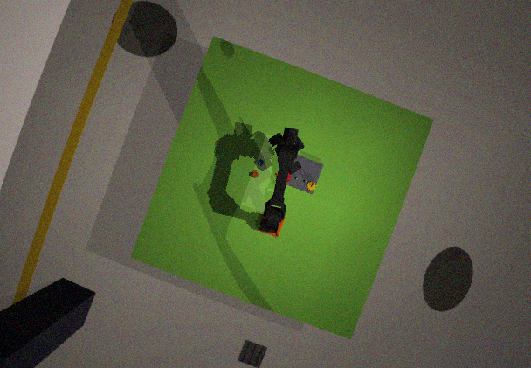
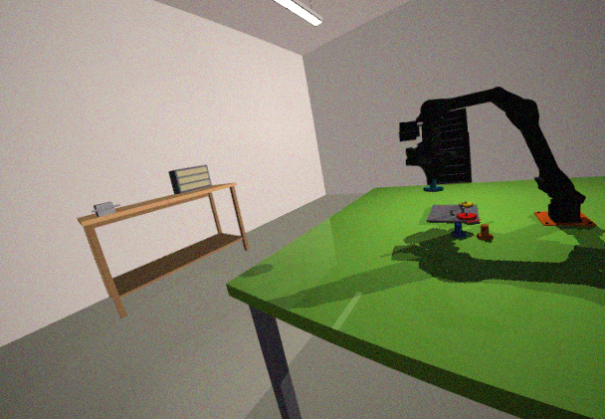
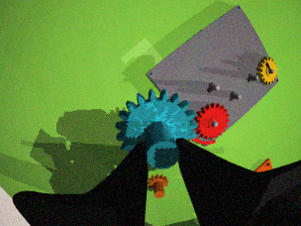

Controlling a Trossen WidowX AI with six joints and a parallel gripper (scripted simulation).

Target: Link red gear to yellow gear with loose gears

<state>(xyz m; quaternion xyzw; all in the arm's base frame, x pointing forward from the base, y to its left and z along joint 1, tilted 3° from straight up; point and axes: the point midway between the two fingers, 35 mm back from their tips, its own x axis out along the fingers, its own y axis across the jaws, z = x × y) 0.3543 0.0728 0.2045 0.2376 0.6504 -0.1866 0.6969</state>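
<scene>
Right now the orange gear is 15 cm behind my gripper tip, 9 cm to the left of it and 14 cm below it. Round my gripper tip: teal gear (1 cm below); then red gear (10 cm behind, 6 cm to the right, 14 cm below); then blue gear (8 cm behind, 9 cm to the left, 14 cm below).
</scene>
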